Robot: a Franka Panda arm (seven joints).
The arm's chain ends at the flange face. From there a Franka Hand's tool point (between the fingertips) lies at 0.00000 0.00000 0.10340 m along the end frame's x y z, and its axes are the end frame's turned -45 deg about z.
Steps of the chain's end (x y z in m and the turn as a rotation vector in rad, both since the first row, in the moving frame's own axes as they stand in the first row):
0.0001, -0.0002, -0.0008, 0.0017, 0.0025, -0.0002
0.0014, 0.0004, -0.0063, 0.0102, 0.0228, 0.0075
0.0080, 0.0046, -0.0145, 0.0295, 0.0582, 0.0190
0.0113, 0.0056, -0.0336, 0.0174, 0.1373, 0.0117
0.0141, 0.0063, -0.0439, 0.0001, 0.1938, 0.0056
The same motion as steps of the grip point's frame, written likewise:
0.0005, 0.0000, -0.0008, -0.0006, 0.0030, -0.0002
0.0031, 0.0022, -0.0063, -0.0089, 0.0233, 0.0075
0.0088, 0.0111, -0.0147, -0.0203, 0.0620, 0.0190
0.0153, 0.0208, -0.0346, -0.0848, 0.1094, 0.0117
0.0196, 0.0285, -0.0458, -0.1370, 0.1371, 0.0056

